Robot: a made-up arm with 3 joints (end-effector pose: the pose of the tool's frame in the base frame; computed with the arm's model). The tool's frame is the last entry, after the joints.
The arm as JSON. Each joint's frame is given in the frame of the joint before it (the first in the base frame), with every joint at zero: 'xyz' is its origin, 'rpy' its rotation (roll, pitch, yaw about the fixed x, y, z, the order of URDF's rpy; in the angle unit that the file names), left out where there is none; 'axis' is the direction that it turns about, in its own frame. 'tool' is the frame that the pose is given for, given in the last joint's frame.
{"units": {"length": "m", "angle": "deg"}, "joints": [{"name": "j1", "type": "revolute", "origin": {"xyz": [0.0, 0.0, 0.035], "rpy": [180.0, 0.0, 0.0]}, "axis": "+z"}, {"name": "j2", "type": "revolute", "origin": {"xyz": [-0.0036, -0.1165, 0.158], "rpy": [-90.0, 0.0, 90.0]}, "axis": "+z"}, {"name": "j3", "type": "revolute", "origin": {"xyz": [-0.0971, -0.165, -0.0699], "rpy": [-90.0, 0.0, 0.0]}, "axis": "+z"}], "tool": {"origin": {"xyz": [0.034, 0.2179, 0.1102], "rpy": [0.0, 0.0, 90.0]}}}
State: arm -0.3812 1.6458 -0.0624
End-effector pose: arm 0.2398 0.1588 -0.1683 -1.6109 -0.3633 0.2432
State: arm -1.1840 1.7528 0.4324
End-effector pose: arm 0.0734 0.2707 -0.2680 -1.7738 -0.6998 1.1481
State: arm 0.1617 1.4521 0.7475
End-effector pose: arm 0.2602 0.0469 -0.3482 -1.3206 0.6454 0.4780
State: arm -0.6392 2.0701 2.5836
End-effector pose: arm -0.0526 -0.0978 -0.3086 1.5024 -2.2027 -1.5816
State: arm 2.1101 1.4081 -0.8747
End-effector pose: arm -0.0516 -0.1788 -0.0412 -1.5976 1.1350 -2.3006
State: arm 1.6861 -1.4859 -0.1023
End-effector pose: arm 0.1413 -0.2978 -0.0868 1.1691 -1.1844 -1.4128
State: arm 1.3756 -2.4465 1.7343
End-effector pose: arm -0.0781 -0.0811 0.1225 0.0389 -2.4527 0.1585
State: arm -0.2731 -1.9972 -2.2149
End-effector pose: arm -0.1395 0.1581 -0.1520 0.7144 2.1076 -1.1830
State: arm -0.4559 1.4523 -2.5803
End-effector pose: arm -0.1502 -0.0032 -0.1393 -0.0900 -1.7060 -1.6803
